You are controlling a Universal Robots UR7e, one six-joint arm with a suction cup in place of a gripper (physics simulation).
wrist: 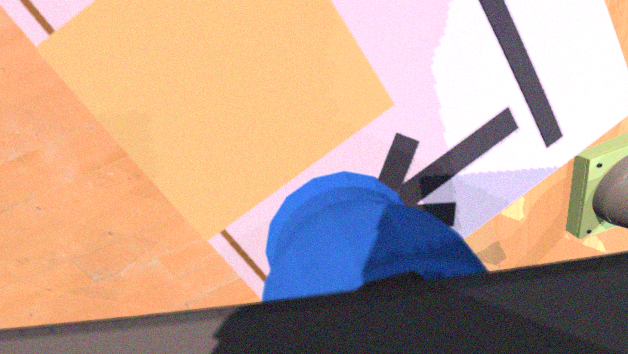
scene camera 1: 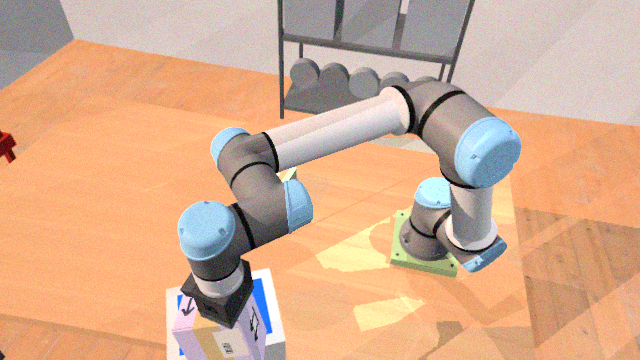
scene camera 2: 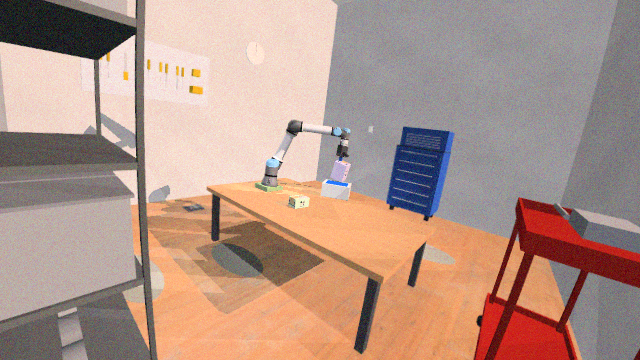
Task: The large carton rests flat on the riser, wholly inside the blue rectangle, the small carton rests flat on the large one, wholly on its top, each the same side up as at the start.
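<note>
The large carton (scene camera 1: 207,340) (scene camera 2: 341,171) (wrist: 225,115) is lilac with a tan tape band and black arrow marks. It hangs from my blue suction cup (scene camera 2: 341,159) (wrist: 340,235), which is on its top near an edge. In scene camera 2 it leans slightly, over the white riser (scene camera 1: 272,305) (scene camera 2: 336,191); whether its bottom touches the riser cannot be told. The riser's blue rectangle (scene camera 1: 261,300) (scene camera 2: 337,183) is partly hidden by the carton. The small pale yellow-green carton (scene camera 1: 289,175) (scene camera 2: 298,201) rests on the table, mostly behind the arm in scene camera 1.
The wooden table (scene camera 2: 350,225) bears the arm's green base plate (scene camera 1: 425,267) (scene camera 2: 268,187) (wrist: 580,195). A grey shelf rack (scene camera 2: 141,200), a blue tool cabinet (scene camera 2: 420,172) and a red cart (scene camera 2: 575,255) stand away from the table. The arm spans high between its base and the riser.
</note>
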